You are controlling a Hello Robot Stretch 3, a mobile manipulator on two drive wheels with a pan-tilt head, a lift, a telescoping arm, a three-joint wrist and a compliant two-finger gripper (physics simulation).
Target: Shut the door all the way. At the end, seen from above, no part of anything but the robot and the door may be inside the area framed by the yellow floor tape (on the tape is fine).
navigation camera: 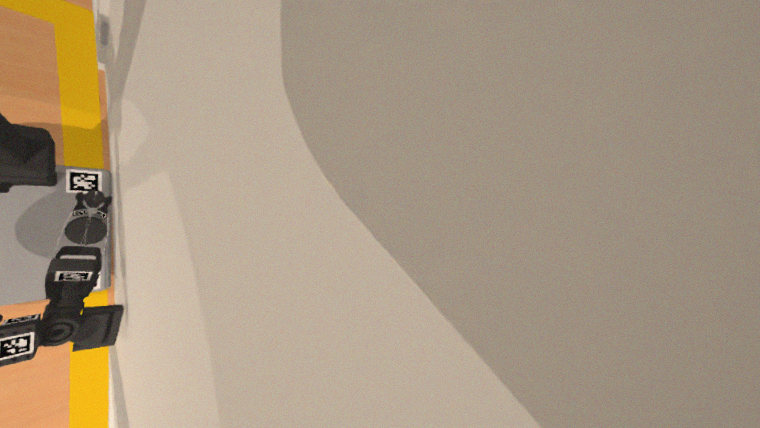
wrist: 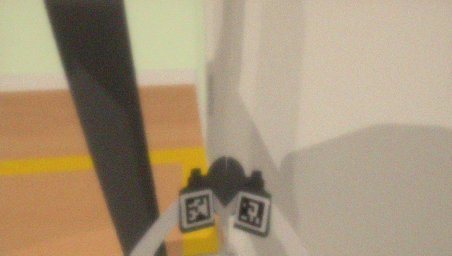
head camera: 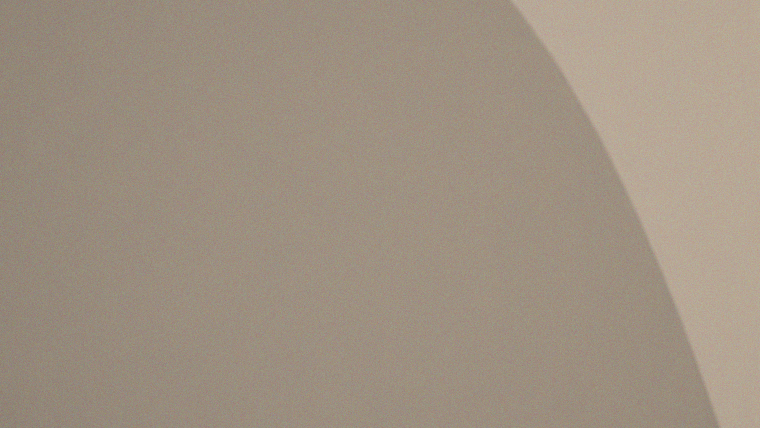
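Seen in the pictures: gripper, fingertip midpoint: (navigation camera: 96,190); robot's base, origin of the base link: (navigation camera: 85,228).
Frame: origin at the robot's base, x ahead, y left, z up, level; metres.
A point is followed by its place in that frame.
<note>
The door (head camera: 319,212) (navigation camera: 239,159) @(x 0.053, y 0.076, z 1.107 m) (wrist: 375,75) is a large pale beige panel with shadows across it. It fills the head view and most of the navigation view. In the wrist view it stands close on the right, running nearly in line with the yellow floor tape (navigation camera: 87,388) @(x 0.013, y -0.493, z 0.001 m) (wrist: 30,165). Whether it is fully shut cannot be told. My gripper (navigation camera: 94,198) @(x 0.017, y 0.098, z 0.364 m) (wrist: 226,176) @(x 0.017, y 0.098, z 0.364 m) is shut on nothing, its fingertips together, close beside the door face and above the tape and my base. No loose object shows on the visible part of the framed area.
My grey base (navigation camera: 31,271) @(x -0.082, y -0.095, z 0.160 m) lies over the tape, close along the door's foot. In the wrist view my dark mast (wrist: 107,115) stands left of the gripper. A pale green wall (wrist: 25,40) with a white baseboard (wrist: 30,82) stands beyond the wooden floor (wrist: 30,115).
</note>
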